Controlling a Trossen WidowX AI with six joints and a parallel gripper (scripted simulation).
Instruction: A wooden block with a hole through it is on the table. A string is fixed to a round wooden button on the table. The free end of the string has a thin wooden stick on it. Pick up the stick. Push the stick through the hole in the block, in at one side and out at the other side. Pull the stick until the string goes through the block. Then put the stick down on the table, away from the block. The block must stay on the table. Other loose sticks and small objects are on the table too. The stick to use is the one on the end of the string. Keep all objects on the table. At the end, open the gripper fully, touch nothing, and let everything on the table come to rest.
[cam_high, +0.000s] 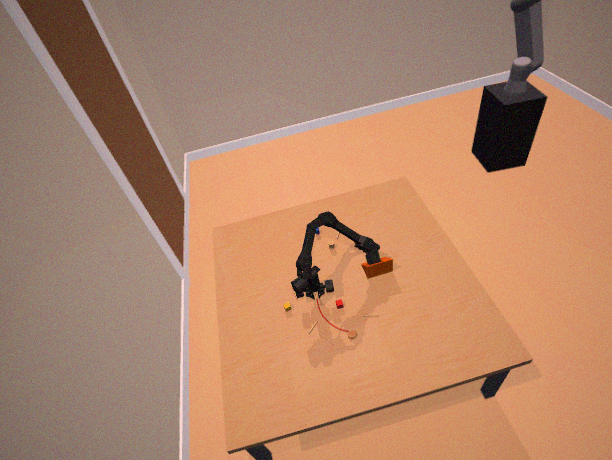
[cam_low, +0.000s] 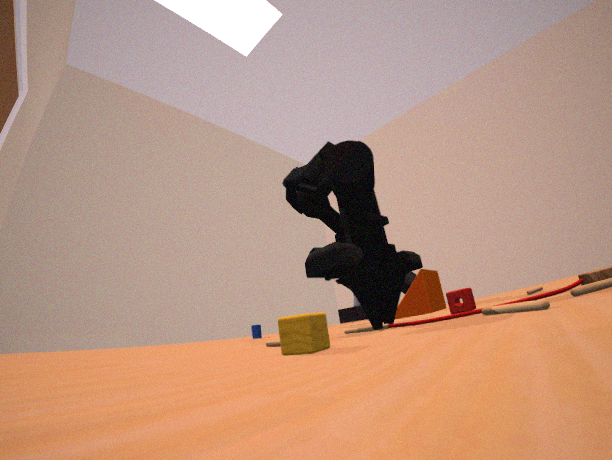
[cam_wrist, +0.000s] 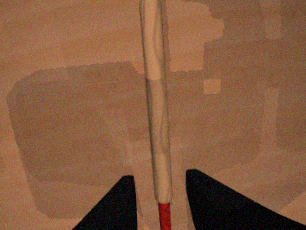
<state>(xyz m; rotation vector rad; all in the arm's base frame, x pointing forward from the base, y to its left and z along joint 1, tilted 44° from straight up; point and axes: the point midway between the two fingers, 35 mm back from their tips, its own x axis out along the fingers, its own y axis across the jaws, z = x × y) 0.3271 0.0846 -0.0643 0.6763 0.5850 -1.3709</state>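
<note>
My gripper tip is now 110 mm past the red block, 70 mm to the right of it and 10 mm below it. From my gripper tip the other things lie so: round wooden button: 130 mm behind, 230 mm to the left; yellow cube: 150 mm ahead, 30 mm to the left, 10 mm above; thin wooden stick: 10 mm to the right.
</note>
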